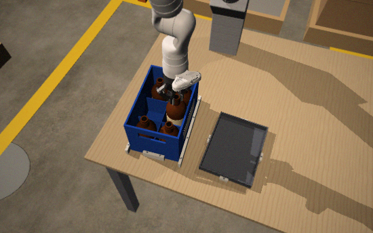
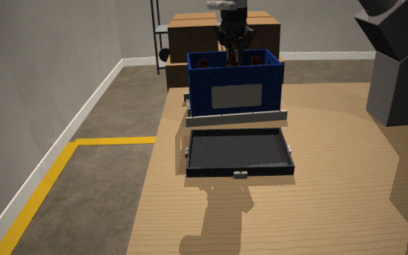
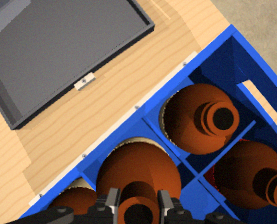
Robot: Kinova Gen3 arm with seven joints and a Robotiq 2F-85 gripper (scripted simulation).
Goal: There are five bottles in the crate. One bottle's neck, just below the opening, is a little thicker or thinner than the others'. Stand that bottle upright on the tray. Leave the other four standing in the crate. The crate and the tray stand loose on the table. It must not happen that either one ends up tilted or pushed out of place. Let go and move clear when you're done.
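Now: the blue crate 10 mm ahead of my hand, 40 mm to the right of it and 110 mm below it. Round my hand: dark grey tray (40 mm behind, 230 mm to the left, 180 mm below).
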